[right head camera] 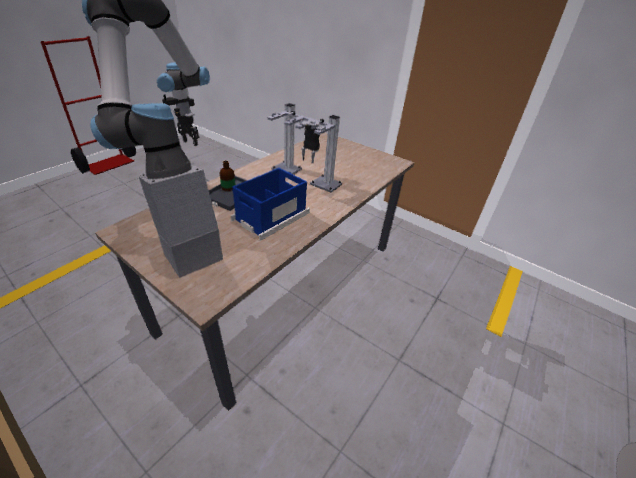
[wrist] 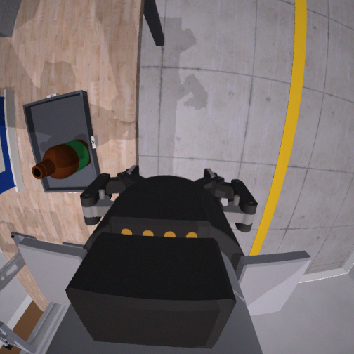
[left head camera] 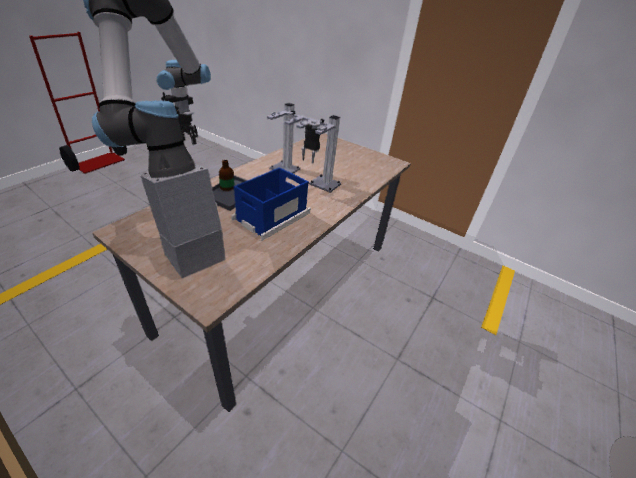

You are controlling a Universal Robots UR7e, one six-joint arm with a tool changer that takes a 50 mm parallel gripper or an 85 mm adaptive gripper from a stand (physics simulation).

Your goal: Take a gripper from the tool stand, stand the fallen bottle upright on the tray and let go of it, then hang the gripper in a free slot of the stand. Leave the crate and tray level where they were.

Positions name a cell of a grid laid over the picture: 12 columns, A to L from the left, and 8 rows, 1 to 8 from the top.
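Note:
There's a blue crate (left head camera: F4) here, and the right head camera view shows the crate (right head camera: E4) too. I can also see a brown bottle (wrist: C4) and a dark grey tray (wrist: B3), and then there's a black adaptive gripper (wrist: F5).

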